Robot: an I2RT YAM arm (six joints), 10 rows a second.
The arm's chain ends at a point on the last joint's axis. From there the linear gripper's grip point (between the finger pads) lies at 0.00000 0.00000 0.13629 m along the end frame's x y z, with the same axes.
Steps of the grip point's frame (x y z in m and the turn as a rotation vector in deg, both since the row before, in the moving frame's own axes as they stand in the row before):
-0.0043 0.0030 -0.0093 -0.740 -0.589 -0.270
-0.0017 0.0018 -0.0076 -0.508 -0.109 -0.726
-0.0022 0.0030 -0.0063 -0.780 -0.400 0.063
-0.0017 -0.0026 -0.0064 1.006 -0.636 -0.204
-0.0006 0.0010 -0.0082 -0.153 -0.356 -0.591
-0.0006 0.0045 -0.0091 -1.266 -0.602 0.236
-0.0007 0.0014 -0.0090 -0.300 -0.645 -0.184
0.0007 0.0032 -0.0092 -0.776 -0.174 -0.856
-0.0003 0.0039 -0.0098 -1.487 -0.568 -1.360
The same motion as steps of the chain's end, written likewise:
-0.0029 0.0012 -0.0093 -0.740 -0.589 -0.270
-0.0014 0.0006 -0.0076 -0.508 -0.109 -0.726
-0.0012 0.0011 -0.0063 -0.780 -0.400 0.063
-0.0002 -0.0002 -0.0064 1.006 -0.636 -0.204
0.0002 0.0006 -0.0082 -0.153 -0.356 -0.591
0.0008 0.0015 -0.0091 -1.266 -0.602 0.236
0.0008 0.0007 -0.0090 -0.300 -0.645 -0.184
0.0011 0.0014 -0.0092 -0.776 -0.174 -0.856
0.0010 0.0003 -0.0097 -1.487 -0.568 -1.360

